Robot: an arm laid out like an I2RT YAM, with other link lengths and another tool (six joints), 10 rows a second.
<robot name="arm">
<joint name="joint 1" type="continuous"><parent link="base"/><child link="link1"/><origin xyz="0 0 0.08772" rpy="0 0 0"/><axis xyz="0 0 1"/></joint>
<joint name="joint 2" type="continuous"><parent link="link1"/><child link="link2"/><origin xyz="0.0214 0.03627 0.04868" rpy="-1.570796 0 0"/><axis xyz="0 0 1"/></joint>
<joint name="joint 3" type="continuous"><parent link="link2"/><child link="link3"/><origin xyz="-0.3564 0 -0.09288" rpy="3.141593 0 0"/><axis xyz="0 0 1"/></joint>
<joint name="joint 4" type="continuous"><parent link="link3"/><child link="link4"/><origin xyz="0.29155 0.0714 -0.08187" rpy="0 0 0"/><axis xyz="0 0 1"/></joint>
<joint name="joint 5" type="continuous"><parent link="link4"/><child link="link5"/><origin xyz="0.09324 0.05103 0.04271" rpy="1.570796 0 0"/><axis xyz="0 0 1"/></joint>
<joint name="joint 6" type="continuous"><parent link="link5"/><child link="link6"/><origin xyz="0.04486 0 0.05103" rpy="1.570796 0 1.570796"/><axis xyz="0 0 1"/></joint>
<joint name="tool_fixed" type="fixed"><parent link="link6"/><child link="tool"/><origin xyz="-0.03 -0.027 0.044" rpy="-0.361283 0 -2.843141"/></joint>
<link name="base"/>
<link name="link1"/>
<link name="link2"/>
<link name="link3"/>
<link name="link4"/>
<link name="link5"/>
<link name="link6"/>
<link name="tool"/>
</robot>
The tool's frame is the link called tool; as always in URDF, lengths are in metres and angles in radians. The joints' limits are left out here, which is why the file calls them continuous.
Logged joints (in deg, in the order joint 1, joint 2, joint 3, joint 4, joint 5, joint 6), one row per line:
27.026, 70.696, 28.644, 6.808, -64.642, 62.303
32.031, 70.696, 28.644, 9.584, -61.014, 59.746
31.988, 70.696, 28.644, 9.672, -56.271, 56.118
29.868, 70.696, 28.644, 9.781, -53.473, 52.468
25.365, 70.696, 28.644, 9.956, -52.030, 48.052
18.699, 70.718, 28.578, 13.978, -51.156, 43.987
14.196, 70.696, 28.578, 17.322, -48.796, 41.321
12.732, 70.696, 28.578, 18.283, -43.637, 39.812
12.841, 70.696, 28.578, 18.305, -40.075, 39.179
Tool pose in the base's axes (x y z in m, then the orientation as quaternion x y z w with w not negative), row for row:
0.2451, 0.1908, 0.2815, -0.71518, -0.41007, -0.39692, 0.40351
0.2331, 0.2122, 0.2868, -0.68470, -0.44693, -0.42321, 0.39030
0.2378, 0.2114, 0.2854, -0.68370, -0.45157, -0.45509, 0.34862
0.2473, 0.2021, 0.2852, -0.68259, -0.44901, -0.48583, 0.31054
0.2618, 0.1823, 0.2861, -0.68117, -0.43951, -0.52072, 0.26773
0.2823, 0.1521, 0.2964, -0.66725, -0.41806, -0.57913, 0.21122
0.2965, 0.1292, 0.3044, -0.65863, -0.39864, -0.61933, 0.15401
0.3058, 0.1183, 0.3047, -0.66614, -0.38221, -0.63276, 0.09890
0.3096, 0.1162, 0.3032, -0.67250, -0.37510, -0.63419, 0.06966
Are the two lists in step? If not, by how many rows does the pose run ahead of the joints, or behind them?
They are in step.
